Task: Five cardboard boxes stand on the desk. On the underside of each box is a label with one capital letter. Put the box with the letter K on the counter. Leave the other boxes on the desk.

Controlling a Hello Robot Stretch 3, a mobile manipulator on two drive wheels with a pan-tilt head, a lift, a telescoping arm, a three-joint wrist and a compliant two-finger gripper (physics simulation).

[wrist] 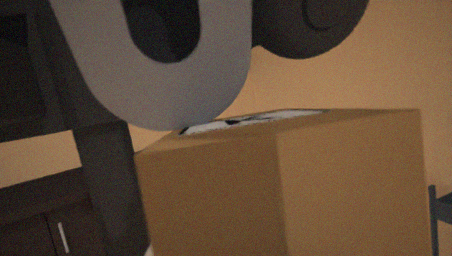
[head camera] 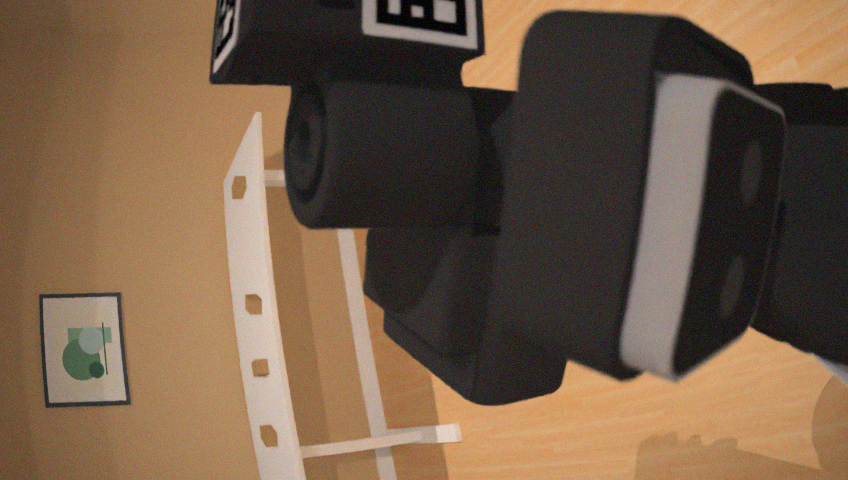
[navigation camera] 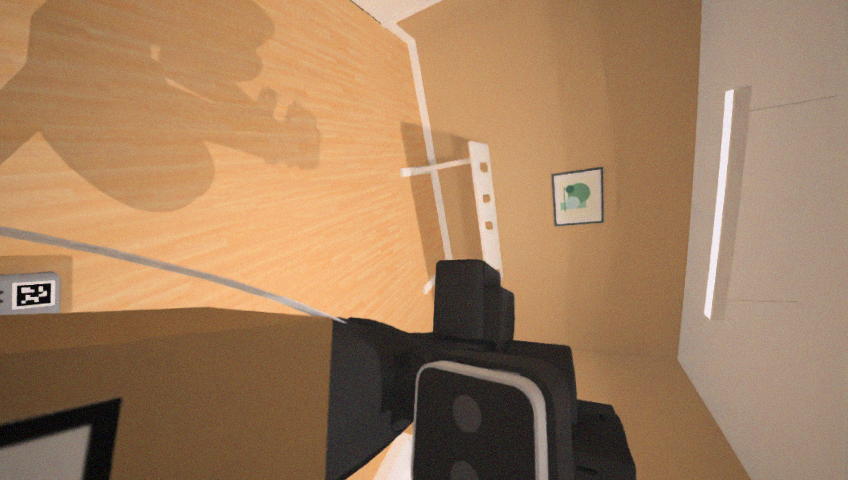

Labels:
same spot on framed picture: (navigation camera: 578,198) = (head camera: 81,348)

